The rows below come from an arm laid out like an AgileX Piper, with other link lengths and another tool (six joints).
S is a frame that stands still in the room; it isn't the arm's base.
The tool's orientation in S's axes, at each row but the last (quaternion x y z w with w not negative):
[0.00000 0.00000 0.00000 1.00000]
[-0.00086 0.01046 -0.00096 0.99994]
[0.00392 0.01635 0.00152 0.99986]
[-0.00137 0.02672 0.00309 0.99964]
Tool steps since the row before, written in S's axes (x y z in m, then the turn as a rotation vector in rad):
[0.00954 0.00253 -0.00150 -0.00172 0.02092 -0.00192]
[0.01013 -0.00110 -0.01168 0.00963 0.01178 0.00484]
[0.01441 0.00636 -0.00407 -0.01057 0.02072 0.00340]
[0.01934 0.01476 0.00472 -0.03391 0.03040 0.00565]
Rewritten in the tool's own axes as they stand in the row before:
[0.00954 0.00253 -0.00150 -0.00172 0.02092 -0.00192]
[0.01037 -0.00106 -0.01147 0.00950 0.01179 0.00506]
[0.01456 0.00629 -0.00365 -0.01061 0.02078 0.00289]
[0.01915 0.01463 0.00579 -0.03398 0.03060 0.00392]

